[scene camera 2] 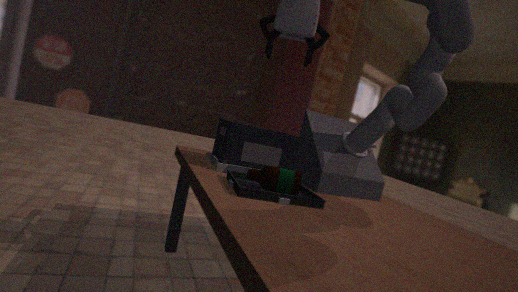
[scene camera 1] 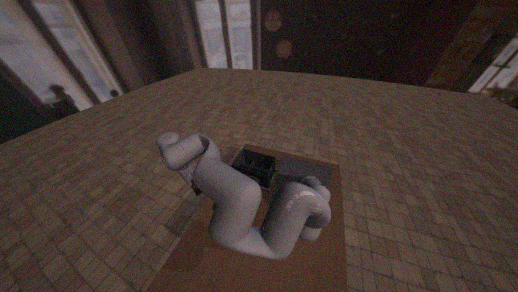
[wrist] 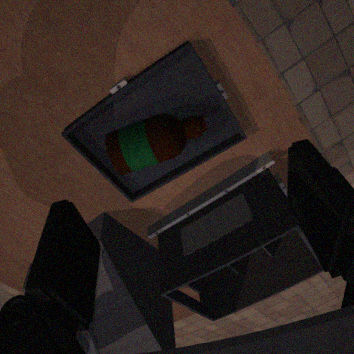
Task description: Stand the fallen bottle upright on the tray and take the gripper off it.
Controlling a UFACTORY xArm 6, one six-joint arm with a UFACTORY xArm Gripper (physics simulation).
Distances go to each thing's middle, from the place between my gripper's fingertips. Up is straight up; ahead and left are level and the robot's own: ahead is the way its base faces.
I see my gripper 31 cm above the dark brown bottle (scene camera 2: 271, 178), 11 cm past it and 10 cm to the left of it.
